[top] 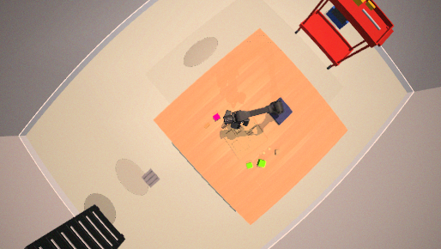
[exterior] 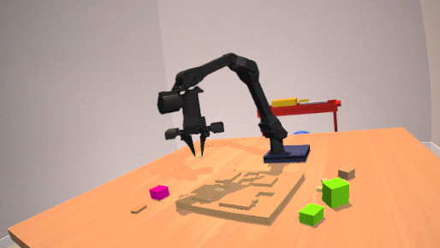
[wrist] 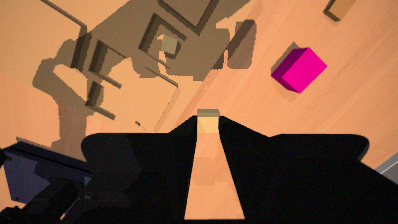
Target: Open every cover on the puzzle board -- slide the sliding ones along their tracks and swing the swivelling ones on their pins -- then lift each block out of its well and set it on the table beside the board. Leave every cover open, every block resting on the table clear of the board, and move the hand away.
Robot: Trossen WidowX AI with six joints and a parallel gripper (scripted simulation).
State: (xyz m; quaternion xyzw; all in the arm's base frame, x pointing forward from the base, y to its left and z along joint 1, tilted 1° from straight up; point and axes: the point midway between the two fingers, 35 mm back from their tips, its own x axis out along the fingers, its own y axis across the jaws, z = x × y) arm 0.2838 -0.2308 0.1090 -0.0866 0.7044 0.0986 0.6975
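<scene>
Now: gripper tip 14 cm to the right of the tan puzzle board, 9 cm above it and 6 cm short of it. Round my gripper tip: magenta block (13 cm to the right, 10 cm below, 8 cm ahead); then small green block (34 cm to the left, 23 cm ahead, 10 cm below); then large green block (41 cm to the left, 15 cm ahead, 9 cm below).
</scene>
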